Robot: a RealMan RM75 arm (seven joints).
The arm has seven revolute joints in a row. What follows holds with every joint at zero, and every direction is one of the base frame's.
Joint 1 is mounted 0.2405 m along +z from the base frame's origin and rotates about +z.
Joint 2 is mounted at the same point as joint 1 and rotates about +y.
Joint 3 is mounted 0.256 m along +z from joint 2 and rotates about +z.
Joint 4 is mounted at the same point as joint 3 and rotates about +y.
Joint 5 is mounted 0.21 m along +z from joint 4 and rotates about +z.
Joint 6 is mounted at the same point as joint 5 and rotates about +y.
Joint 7 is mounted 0.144 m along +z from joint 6 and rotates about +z.
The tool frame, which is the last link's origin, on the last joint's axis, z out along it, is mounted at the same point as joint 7; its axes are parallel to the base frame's.
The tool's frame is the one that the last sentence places.
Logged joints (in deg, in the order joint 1, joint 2, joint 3, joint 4, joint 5, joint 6, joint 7), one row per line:
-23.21 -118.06 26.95 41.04 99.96 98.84 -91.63
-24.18 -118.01 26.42 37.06 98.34 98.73 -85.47
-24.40 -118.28 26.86 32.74 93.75 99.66 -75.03
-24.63 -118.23 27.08 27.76 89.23 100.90 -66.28
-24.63 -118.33 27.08 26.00 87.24 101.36 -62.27
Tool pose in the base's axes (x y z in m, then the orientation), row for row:
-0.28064 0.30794 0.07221 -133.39 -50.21 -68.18
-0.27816 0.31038 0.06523 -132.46 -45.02 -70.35
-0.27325 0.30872 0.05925 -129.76 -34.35 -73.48
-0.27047 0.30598 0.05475 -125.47 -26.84 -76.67
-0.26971 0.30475 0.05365 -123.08 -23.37 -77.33
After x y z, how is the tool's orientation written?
As a rotation vector, in degrees.
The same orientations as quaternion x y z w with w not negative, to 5 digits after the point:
-0.82875 -0.31195 -0.42360 0.19085
-0.82830 -0.28152 -0.43991 0.20284
-0.82458 -0.21828 -0.46694 0.23323
-0.80981 -0.17323 -0.49485 0.26328
-0.80204 -0.15229 -0.50392 0.28214

